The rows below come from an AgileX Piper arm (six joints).
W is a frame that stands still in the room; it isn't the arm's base.
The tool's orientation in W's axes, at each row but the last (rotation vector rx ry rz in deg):
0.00 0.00 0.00
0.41 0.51 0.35
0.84 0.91 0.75
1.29 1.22 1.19
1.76 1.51 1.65
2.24 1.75 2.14
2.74 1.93 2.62
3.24 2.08 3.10
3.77 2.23 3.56
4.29 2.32 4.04
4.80 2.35 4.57
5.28 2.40 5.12
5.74 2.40 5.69
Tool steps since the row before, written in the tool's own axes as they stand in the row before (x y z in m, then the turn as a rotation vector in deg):
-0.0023 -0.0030 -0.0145 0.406 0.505 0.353
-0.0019 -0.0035 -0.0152 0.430 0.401 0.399
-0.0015 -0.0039 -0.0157 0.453 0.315 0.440
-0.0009 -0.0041 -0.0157 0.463 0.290 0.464
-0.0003 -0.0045 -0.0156 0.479 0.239 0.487
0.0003 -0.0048 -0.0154 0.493 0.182 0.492
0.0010 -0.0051 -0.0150 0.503 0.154 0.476
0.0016 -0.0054 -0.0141 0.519 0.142 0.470
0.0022 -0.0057 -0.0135 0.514 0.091 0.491
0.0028 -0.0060 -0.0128 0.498 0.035 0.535
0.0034 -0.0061 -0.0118 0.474 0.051 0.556
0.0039 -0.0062 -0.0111 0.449 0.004 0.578
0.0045 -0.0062 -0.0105 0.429 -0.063 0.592
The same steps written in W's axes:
-0.0023 -0.0030 -0.0145 0.406 0.505 0.353
-0.0020 -0.0034 -0.0152 0.431 0.401 0.398
-0.0017 -0.0037 -0.0157 0.456 0.315 0.437
-0.0012 -0.0038 -0.0158 0.467 0.289 0.461
-0.0006 -0.0040 -0.0157 0.485 0.238 0.482
0.0000 -0.0042 -0.0156 0.501 0.181 0.484
0.0007 -0.0043 -0.0153 0.512 0.155 0.466
0.0014 -0.0045 -0.0144 0.528 0.144 0.459
0.0020 -0.0047 -0.0139 0.527 0.092 0.477
0.0027 -0.0048 -0.0133 0.517 0.031 0.517
0.0033 -0.0048 -0.0124 0.493 0.044 0.540
0.0039 -0.0048 -0.0118 0.473 -0.007 0.559
0.0046 -0.0047 -0.0112 0.460 -0.077 0.566

